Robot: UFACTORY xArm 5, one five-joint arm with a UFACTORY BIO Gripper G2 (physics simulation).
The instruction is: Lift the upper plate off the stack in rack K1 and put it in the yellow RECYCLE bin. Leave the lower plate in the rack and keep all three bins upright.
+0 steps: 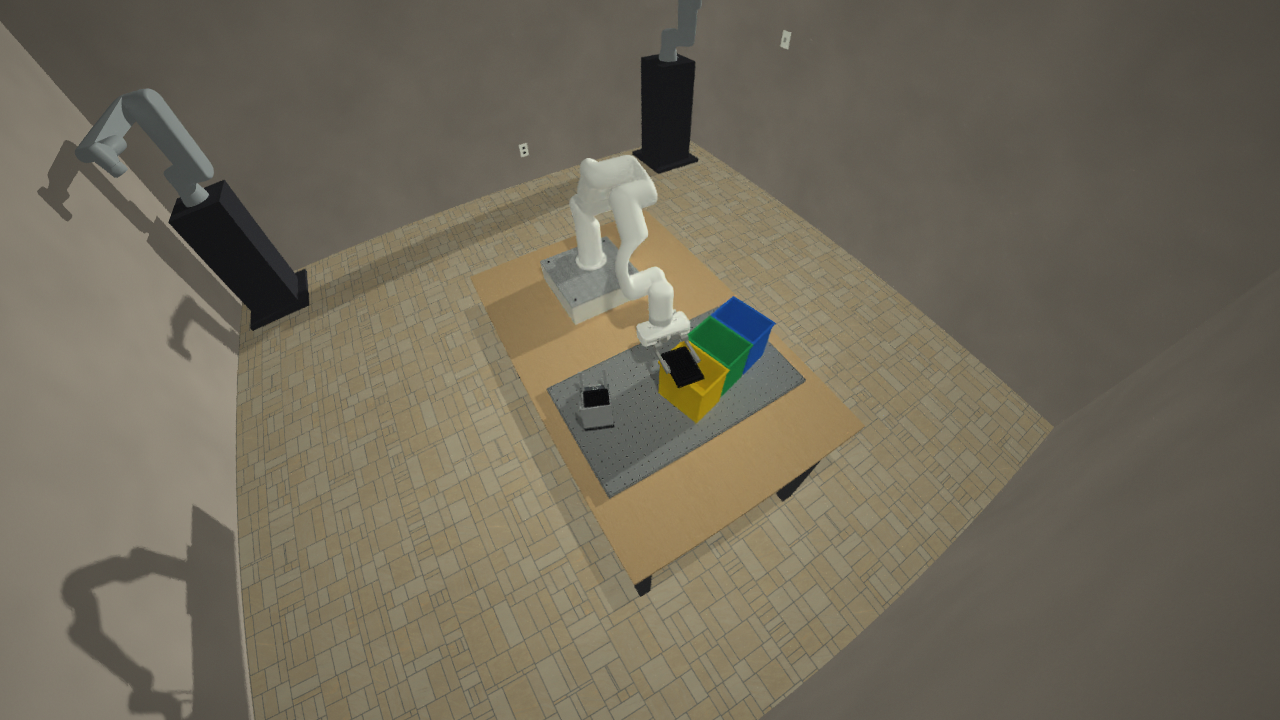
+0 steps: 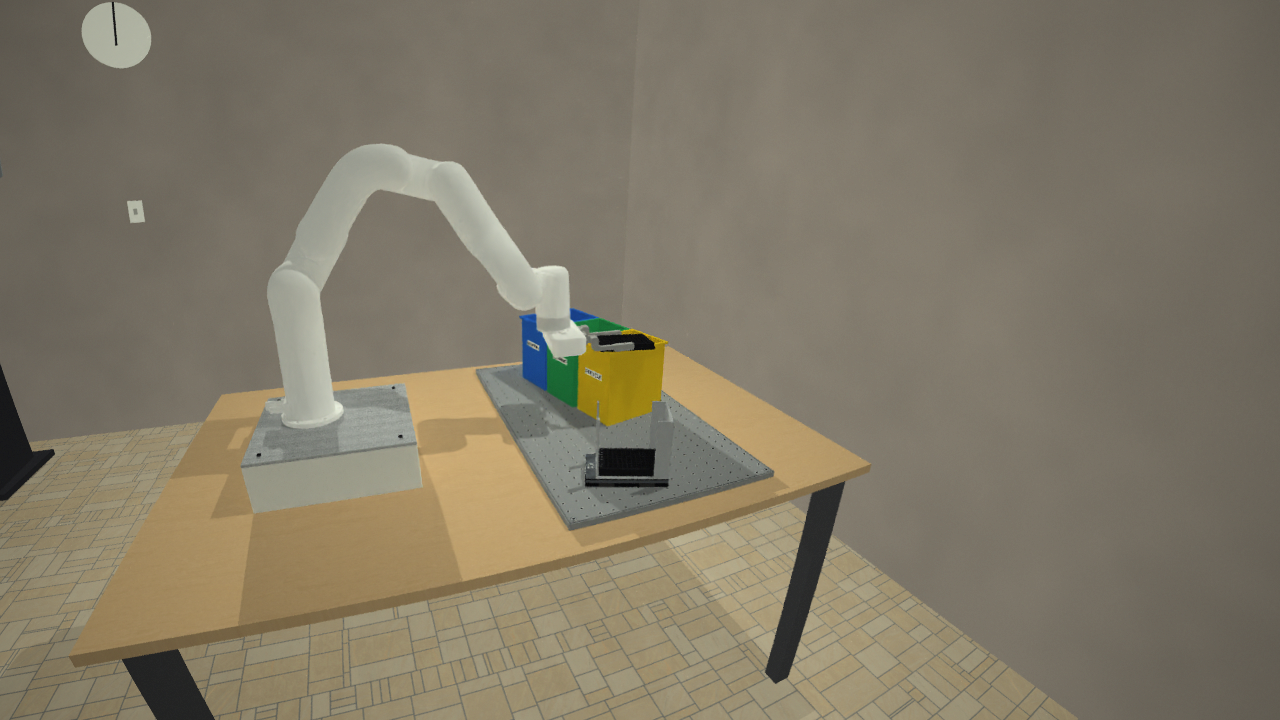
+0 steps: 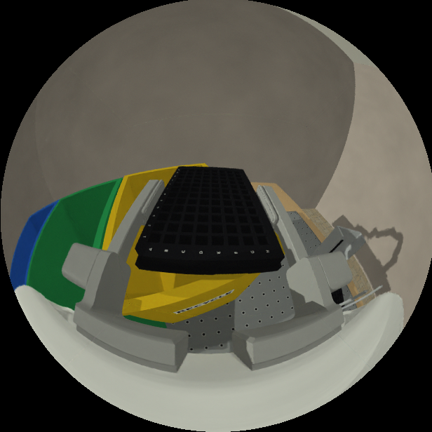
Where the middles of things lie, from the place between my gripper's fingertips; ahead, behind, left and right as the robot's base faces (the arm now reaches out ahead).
The yellow recycle bin [image 2: 625, 383] lies 10 mm ahead of my hand, 30 mm to the left of it and 100 mm below it. From my hand the other things lie so: green bin [image 1: 717, 340] (30 mm behind, 160 mm to the left, 100 mm below); then blue bin [image 1: 753, 326] (60 mm behind, 290 mm to the left, 100 mm below).
